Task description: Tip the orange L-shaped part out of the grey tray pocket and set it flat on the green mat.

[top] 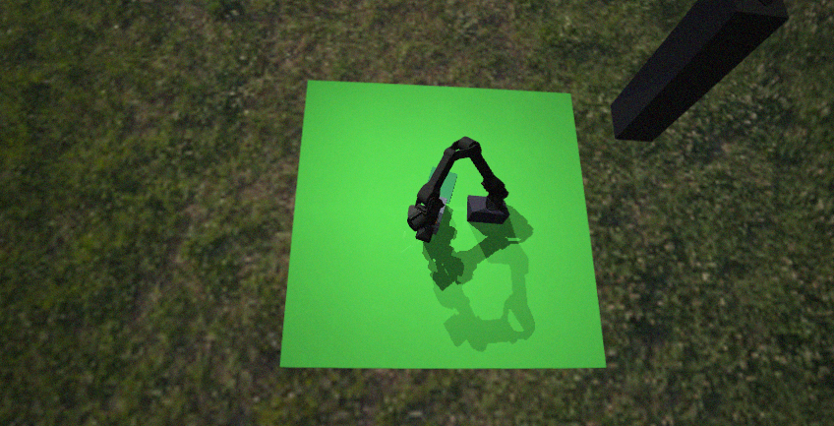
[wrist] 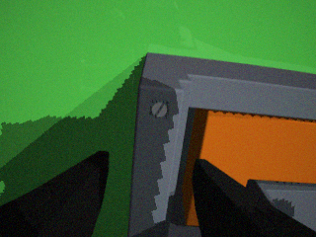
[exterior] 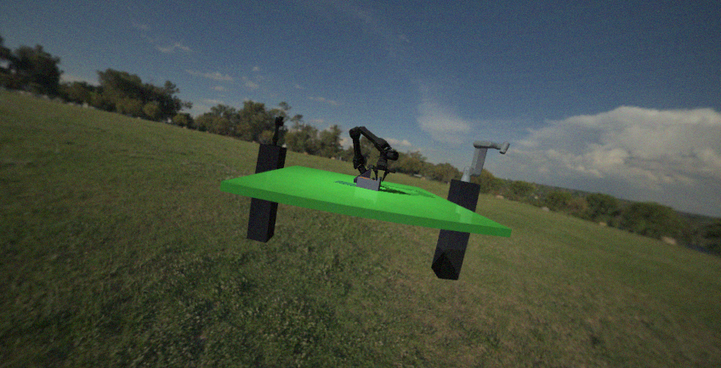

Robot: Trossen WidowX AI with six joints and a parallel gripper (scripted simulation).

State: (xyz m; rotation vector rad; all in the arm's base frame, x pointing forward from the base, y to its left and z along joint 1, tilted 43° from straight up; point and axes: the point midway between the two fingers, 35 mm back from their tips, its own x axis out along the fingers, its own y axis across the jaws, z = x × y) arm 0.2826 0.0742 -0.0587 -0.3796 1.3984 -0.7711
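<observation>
The orange L-shaped part lies 20 mm behind my gripper tip, 60 mm to the right of it and 10 mm below it.
</observation>
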